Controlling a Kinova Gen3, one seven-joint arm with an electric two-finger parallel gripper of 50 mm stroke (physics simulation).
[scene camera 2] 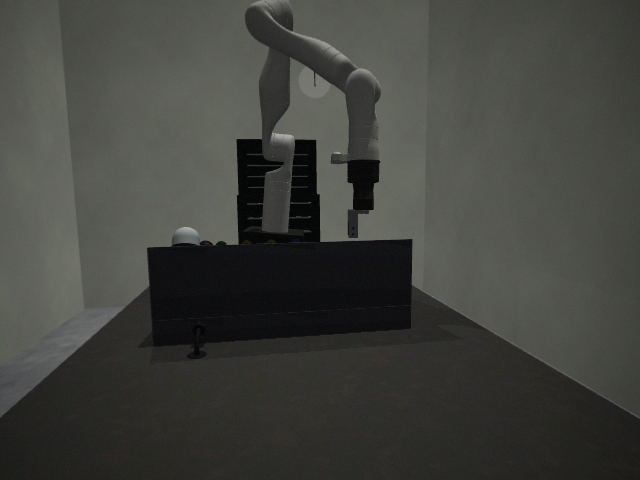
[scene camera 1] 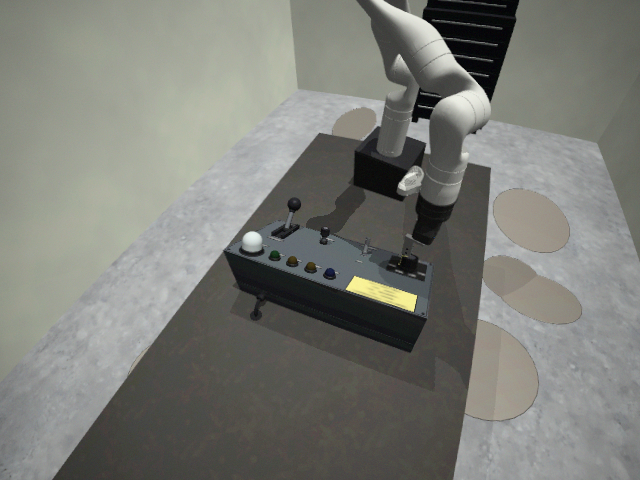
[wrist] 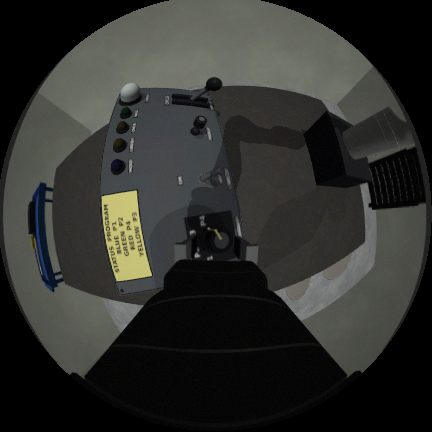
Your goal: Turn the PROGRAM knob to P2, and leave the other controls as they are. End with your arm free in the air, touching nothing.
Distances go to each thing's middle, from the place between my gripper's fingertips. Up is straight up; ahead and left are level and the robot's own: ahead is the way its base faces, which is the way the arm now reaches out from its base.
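My gripper: 9 cm short of the control console (scene camera 2: pixel 199 294), 17 cm left of it, 7 cm above it.
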